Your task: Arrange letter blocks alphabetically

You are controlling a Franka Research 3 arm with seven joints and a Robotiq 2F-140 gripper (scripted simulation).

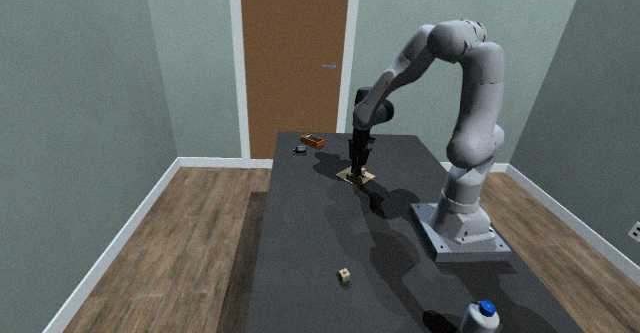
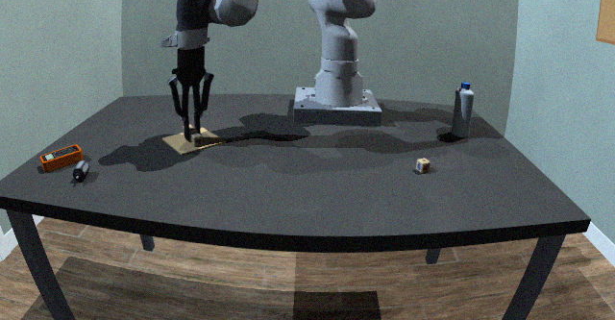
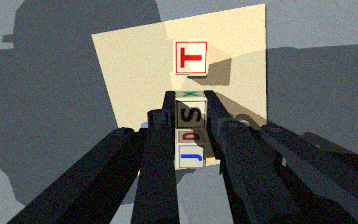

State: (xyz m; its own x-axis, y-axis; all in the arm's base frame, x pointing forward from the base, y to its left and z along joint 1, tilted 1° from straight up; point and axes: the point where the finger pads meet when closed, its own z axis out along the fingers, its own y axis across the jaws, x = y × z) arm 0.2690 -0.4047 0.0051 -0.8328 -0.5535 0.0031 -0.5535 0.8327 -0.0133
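Now: the tan mat 4 cm below my hand. Also, from my hand: block 4 cm behind, 3 cm below, 2 cm to the right; orange device 37 cm to the right, 19 cm ahead, 3 cm below.
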